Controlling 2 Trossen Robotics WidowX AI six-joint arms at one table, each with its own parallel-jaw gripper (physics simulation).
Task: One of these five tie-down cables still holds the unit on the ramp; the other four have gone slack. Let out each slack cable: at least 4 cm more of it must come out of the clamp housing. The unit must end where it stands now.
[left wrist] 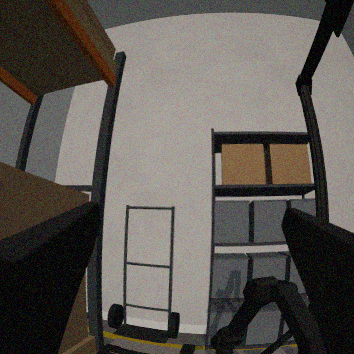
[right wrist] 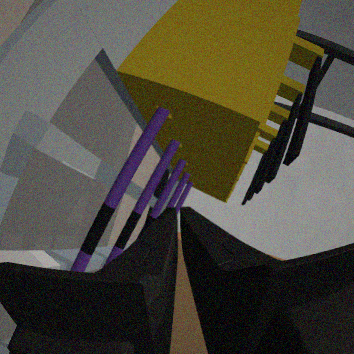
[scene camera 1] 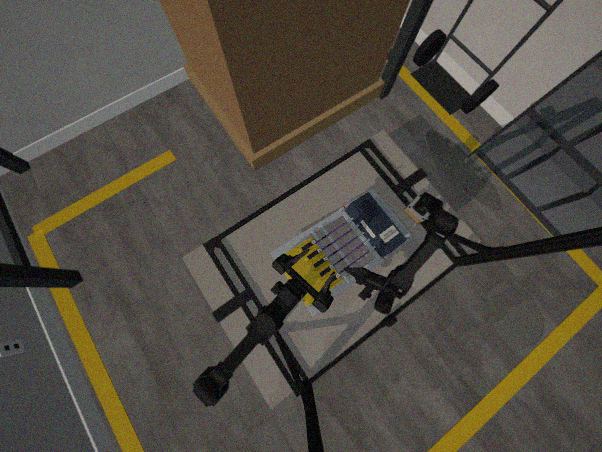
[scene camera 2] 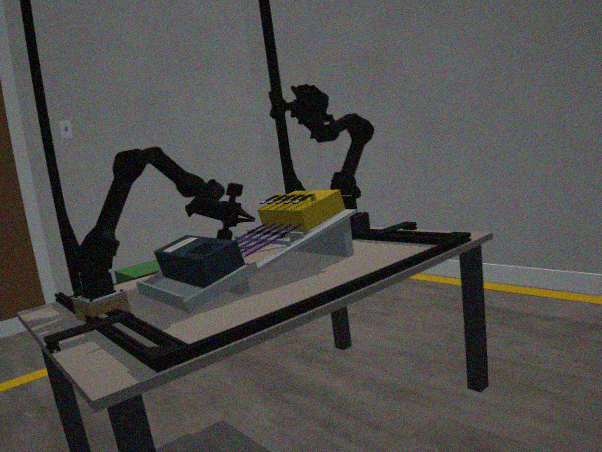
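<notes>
The yellow clamp housing [scene camera 1: 316, 274] [scene camera 2: 326, 201] [right wrist: 215, 60] stands on the upper end of the grey ramp [scene camera 2: 327, 240], with a row of black levers [scene camera 2: 287, 199] [right wrist: 300, 125]. Several purple cables [scene camera 1: 350, 253] [scene camera 2: 270, 241] [right wrist: 137, 157] with black bands run from it towards the dark blue unit [scene camera 1: 377, 225] [scene camera 2: 200, 260], lower on the ramp. Which are slack I cannot tell. My right gripper [scene camera 1: 348, 269] [scene camera 2: 254, 219] [right wrist: 177, 216] is shut and empty beside the far cables, near the housing's front face; its finger hides their lower parts. My left gripper [scene camera 1: 305, 281] [left wrist: 195, 216] is open, high above the housing.
A black frame [scene camera 1: 295, 190] [scene camera 2: 310, 305] runs along the table edges. A green object [scene camera 2: 137, 270] lies behind the unit in scene camera 2. A hand truck [left wrist: 149, 264] and a shelf unit [left wrist: 262, 191] stand by the wall. A large brown cabinet [scene camera 1: 310, 65] stands beside the table.
</notes>
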